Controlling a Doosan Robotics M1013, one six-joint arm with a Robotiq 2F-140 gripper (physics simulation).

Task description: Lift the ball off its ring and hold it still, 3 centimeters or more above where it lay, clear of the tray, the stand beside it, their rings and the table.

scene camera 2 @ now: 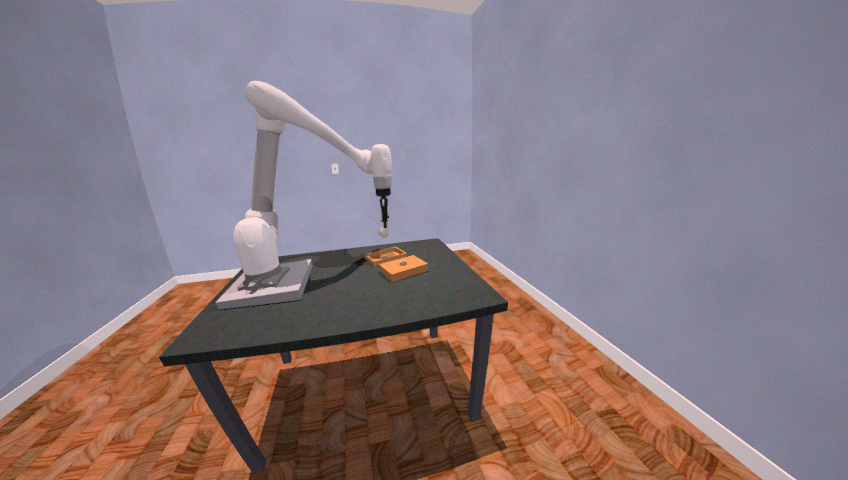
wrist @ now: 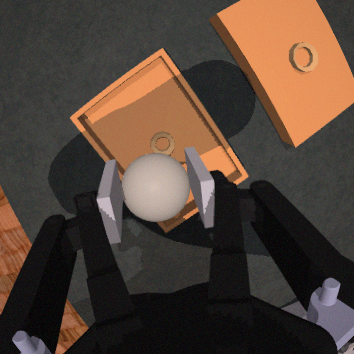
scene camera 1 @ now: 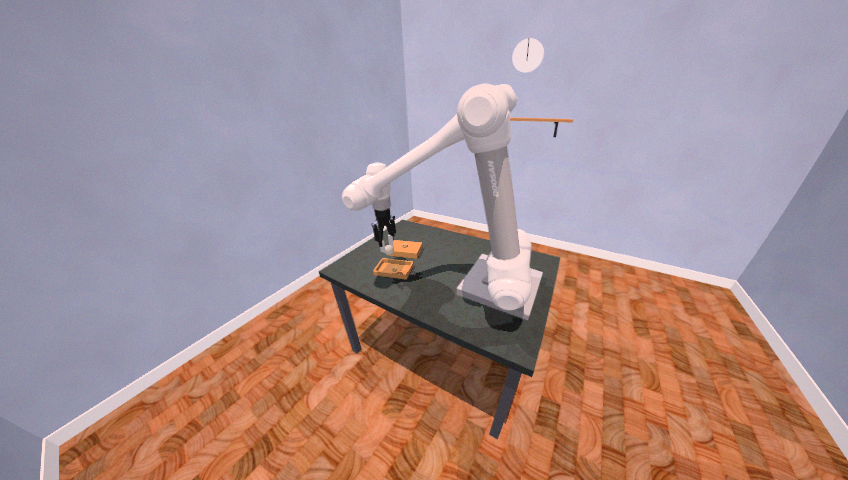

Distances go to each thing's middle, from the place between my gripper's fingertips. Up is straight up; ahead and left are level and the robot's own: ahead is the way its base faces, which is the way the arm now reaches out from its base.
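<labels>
Positions counted from my hand: the white ball (wrist: 154, 186) is 10 mm behind; the shallow orange tray (wrist: 151, 108) is 20 mm to the right, 10 mm behind and 130 mm below; the orange stand (scene camera 2: 406, 267) is 70 mm ahead, 200 mm to the right and 120 mm below.
</labels>
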